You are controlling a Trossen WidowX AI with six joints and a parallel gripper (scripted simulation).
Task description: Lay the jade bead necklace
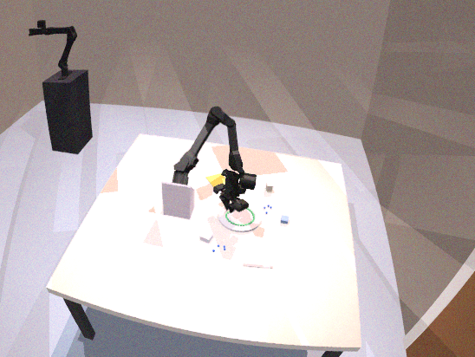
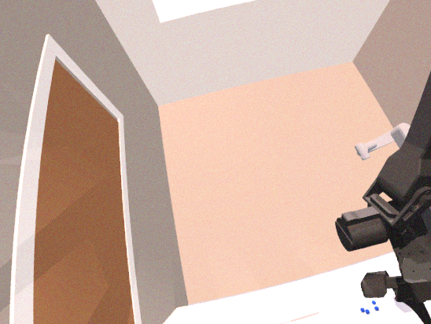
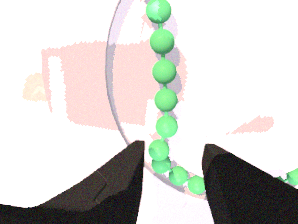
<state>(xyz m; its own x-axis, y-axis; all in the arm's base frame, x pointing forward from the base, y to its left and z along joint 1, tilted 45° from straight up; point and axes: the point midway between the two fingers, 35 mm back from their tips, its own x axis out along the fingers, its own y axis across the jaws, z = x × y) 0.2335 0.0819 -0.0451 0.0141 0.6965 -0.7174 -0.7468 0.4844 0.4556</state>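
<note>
The round white bead board is 50 mm ahead of my gripper tip and 20 mm below it. Round my gripper tip: yellow sheet 90 mm behind, 250 mm to the left, 20 mm below; blue block 260 mm ahead, 20 mm to the left, 20 mm below; cream block 170 mm ahead, 240 mm to the left, 10 mm below.
</note>
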